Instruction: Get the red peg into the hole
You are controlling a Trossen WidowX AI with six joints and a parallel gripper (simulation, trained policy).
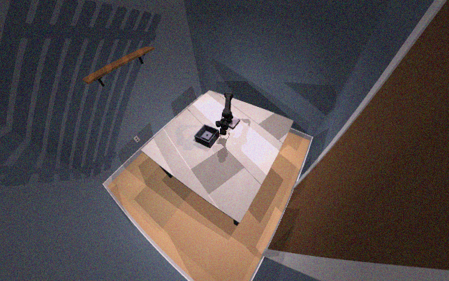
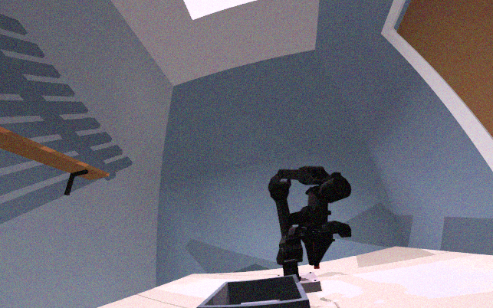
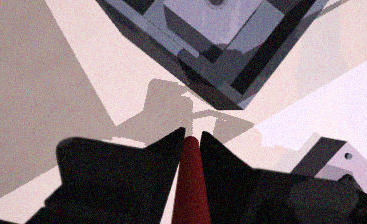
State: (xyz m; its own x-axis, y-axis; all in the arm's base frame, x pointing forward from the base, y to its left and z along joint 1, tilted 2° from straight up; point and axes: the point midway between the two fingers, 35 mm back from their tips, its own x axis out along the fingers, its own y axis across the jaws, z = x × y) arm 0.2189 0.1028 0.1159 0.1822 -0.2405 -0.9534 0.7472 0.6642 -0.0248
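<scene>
Now: gripper tip 120 mm to the left of the grey plate, 100 mm short of it and 70 mm above it. From my gripper tip the other things lie so: dark box (120 mm to the right, 100 mm ahead, 90 mm below); red peg (30 mm above, 10 mm to the left, 10 mm behind).
</scene>
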